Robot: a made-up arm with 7 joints.
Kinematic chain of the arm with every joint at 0, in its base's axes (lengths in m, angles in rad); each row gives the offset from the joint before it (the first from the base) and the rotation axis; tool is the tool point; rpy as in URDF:
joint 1: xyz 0 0 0.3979 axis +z
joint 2: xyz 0 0 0 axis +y
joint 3: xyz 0 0 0.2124 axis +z
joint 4: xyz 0.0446 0 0 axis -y
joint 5: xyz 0.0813 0 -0.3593 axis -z
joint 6: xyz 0 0 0 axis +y
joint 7: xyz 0.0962 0 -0.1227 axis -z
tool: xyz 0 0 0 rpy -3.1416 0 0
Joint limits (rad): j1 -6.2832..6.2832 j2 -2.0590..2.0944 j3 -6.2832..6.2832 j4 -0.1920..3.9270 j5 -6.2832..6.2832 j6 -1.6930..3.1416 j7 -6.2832..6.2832
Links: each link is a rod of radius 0.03 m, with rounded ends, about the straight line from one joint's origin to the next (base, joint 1, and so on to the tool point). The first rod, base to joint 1, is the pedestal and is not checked.
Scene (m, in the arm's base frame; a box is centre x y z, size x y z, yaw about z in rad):
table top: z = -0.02
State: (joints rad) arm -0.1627 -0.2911 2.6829 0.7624 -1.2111 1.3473 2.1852
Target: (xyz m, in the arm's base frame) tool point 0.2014 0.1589 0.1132
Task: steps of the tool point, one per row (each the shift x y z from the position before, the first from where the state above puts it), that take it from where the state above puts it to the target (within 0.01 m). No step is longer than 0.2 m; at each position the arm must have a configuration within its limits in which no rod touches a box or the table.
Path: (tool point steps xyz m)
1: 0.1576 0.0084 -0.0678
2: 0.1561 -0.0523 -0.0312
3: 0.1249 -0.1038 0.0065

